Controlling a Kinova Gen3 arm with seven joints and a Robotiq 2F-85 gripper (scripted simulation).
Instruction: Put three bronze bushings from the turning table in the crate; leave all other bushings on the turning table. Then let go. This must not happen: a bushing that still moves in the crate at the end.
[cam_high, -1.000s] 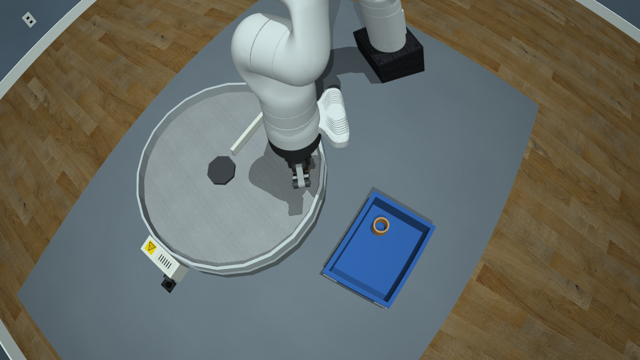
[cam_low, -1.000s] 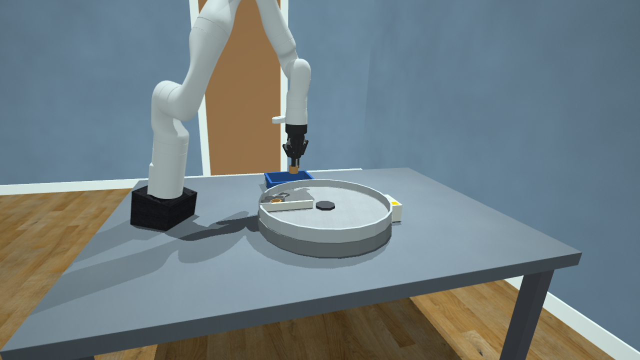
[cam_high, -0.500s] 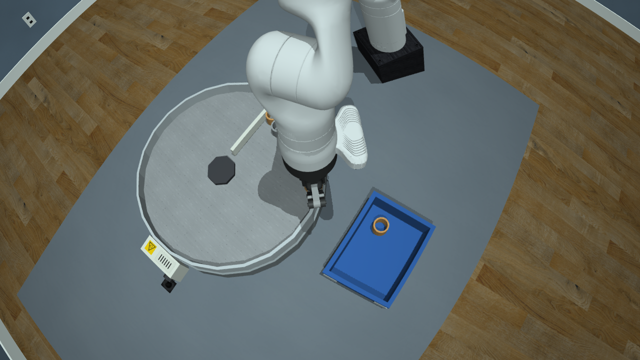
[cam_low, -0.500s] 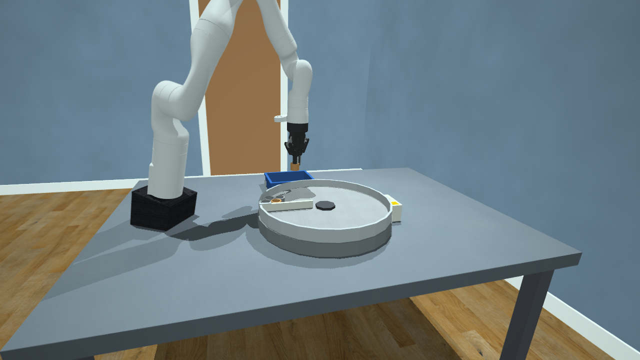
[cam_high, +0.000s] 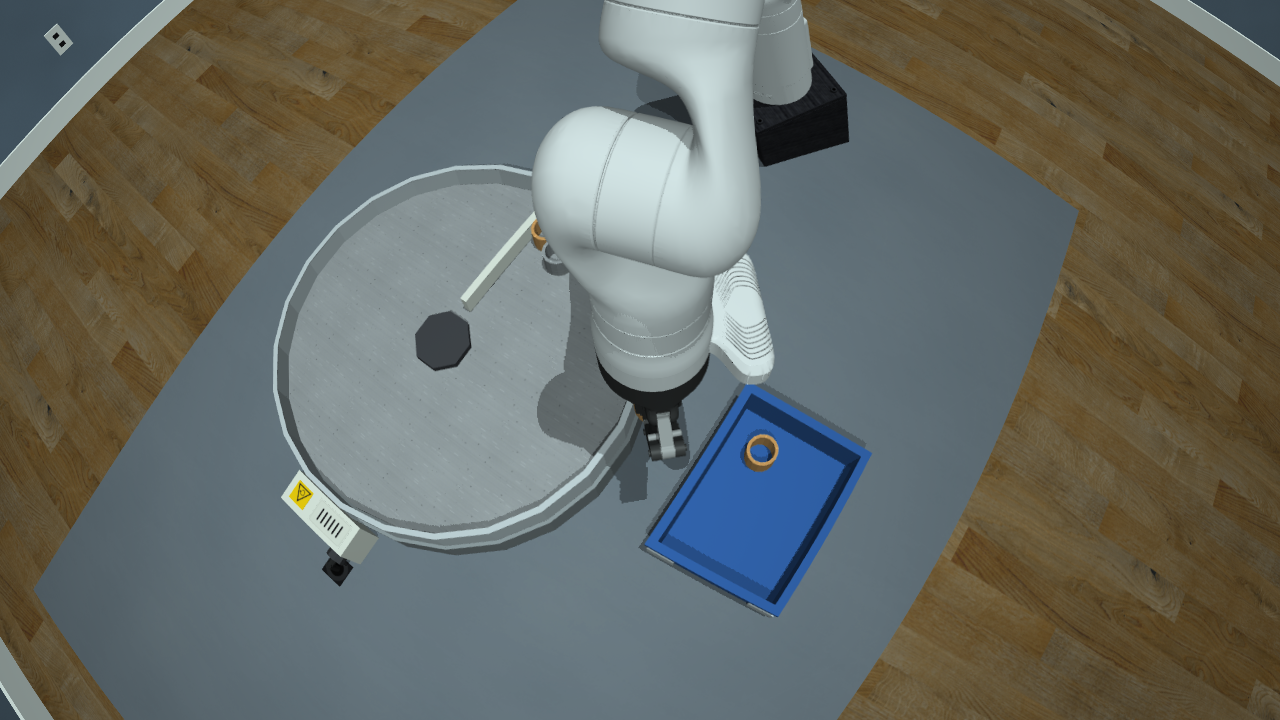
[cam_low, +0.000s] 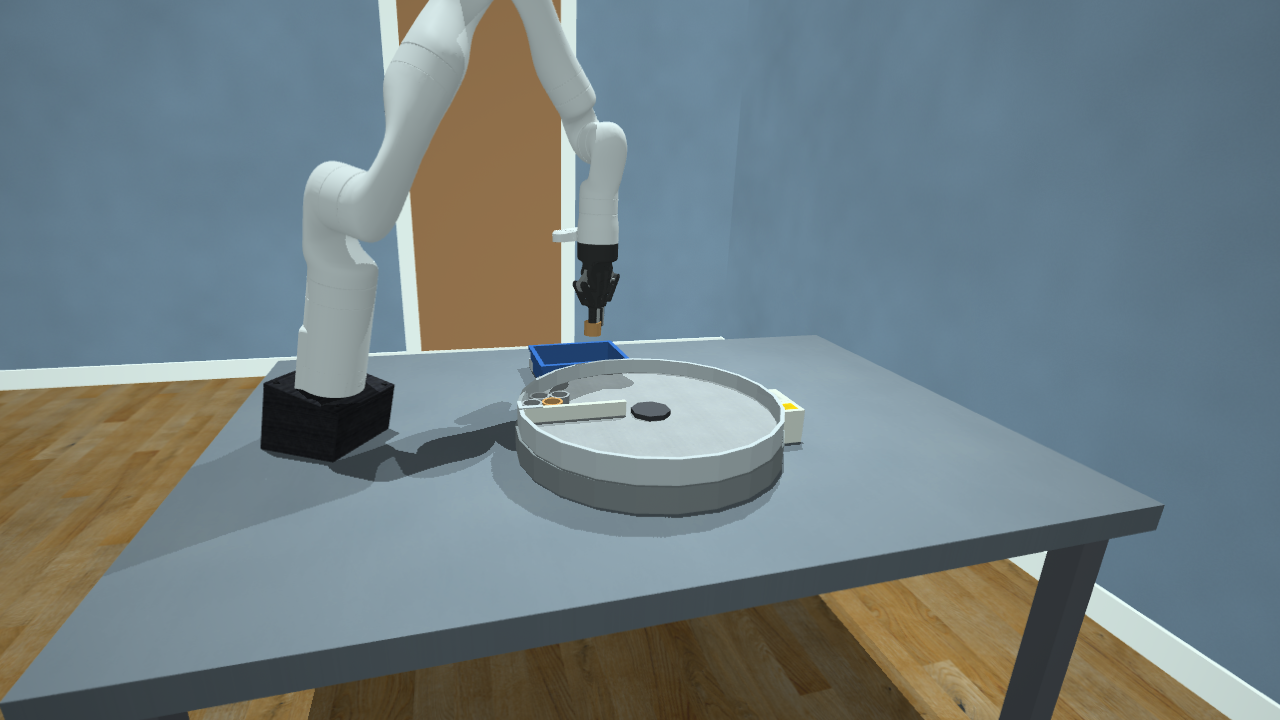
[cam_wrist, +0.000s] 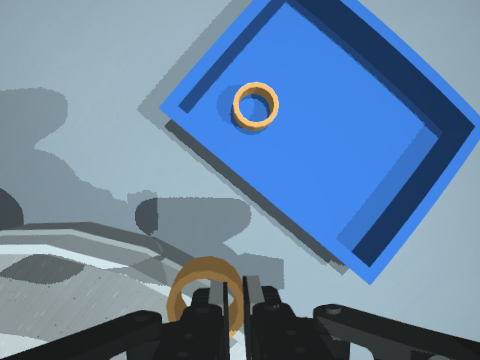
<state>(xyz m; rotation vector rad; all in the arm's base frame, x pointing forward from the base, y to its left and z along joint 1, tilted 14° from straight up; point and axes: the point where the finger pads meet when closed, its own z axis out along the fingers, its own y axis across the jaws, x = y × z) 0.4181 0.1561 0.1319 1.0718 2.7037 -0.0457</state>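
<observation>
Now: hand 1 cm past the blue crate, 12 cm to the right of it and 13 cm above it. From my hand the other things lie so: turning table 5 cm ahead, 24 cm to the right, 10 cm below.
</observation>
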